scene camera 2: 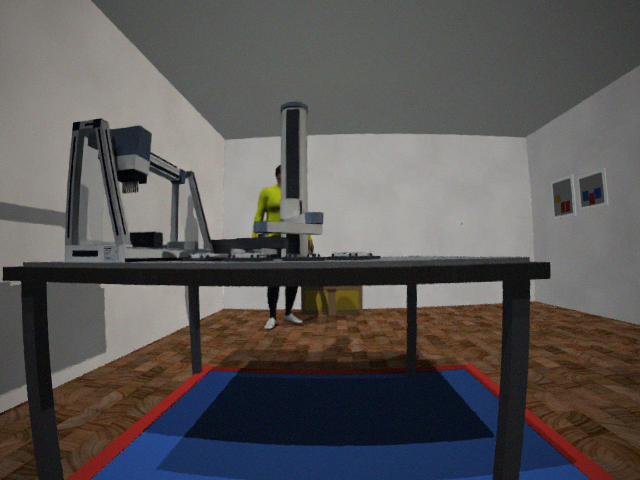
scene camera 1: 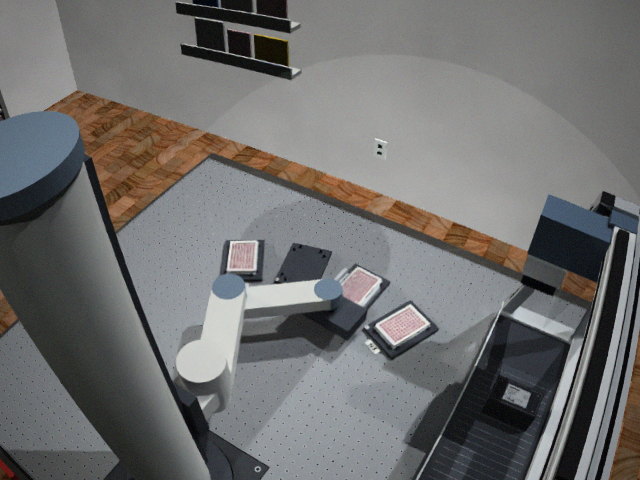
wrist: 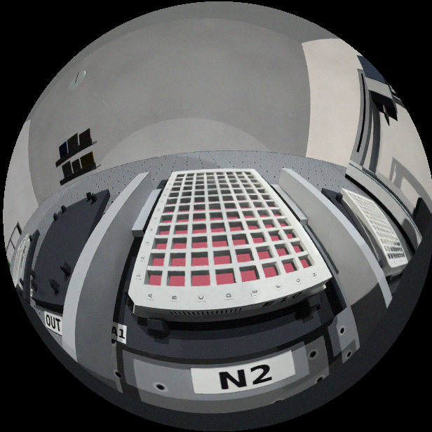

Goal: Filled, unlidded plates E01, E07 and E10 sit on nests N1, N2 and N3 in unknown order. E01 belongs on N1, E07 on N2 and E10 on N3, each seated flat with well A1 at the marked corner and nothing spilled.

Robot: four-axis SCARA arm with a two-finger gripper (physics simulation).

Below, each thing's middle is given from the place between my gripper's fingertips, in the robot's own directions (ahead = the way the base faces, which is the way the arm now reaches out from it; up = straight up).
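As for the nest N2 point(wrist: 224, 338), my hand is 2 cm past it and 3 cm above it. The nest N3 point(scene camera 1: 391, 353) is 8 cm behind my hand, 17 cm to the right of it and 3 cm below it. Then there is the out nest point(scene camera 1: 307, 262), which I find 18 cm to the left of my hand, 2 cm behind it and, last, 3 cm below it.
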